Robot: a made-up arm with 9 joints.
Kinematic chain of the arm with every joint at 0, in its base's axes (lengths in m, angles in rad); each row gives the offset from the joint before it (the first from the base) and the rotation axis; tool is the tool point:
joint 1: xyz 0 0 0.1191 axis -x
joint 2: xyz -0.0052 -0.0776 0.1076 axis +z
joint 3: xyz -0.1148 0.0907 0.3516 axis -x
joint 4: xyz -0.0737 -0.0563 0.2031 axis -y
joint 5: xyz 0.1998 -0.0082 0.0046 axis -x
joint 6: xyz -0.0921 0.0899 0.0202 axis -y
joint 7: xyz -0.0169 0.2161 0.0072 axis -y
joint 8: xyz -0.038 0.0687 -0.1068 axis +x
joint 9: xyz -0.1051 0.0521 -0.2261 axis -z
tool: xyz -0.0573 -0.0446 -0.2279
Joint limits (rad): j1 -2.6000..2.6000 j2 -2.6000..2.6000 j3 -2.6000..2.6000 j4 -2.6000..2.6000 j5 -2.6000..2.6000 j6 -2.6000..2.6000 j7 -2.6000..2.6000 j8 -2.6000..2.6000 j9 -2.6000..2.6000
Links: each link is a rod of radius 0.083 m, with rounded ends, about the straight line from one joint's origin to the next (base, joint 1, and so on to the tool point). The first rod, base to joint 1, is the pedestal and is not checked.
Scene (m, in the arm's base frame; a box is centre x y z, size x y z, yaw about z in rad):
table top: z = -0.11
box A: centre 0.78 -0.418 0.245 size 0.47 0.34 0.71 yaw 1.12
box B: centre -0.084 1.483 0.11 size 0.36 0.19 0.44 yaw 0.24
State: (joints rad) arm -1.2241 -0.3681 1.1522 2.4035 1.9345 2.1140 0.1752 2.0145 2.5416
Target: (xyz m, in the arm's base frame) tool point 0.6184 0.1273 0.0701
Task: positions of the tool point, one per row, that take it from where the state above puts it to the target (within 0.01 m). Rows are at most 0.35 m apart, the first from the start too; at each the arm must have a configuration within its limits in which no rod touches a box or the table.
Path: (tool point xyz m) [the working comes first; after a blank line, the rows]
Joints at the target: -1.1079 -0.7880 2.1273 2.1461 0.9368 2.0217 0.0887 1.7707 2.6000
Straight joint move there: touches box A.

1: 0.4169 -0.8487 0.8847
2: 0.3653 -0.6209 0.9274
3: 0.2177 -0.3890 0.9199
4: 0.0234 -0.1712 0.8366
5: 0.2282 -0.0369 0.7845
6: 0.4013 0.0728 0.6605
7: 0.5294 0.1411 0.4835
8: 0.6032 0.1591 0.2780
9: 0.6184 0.1273 0.0701

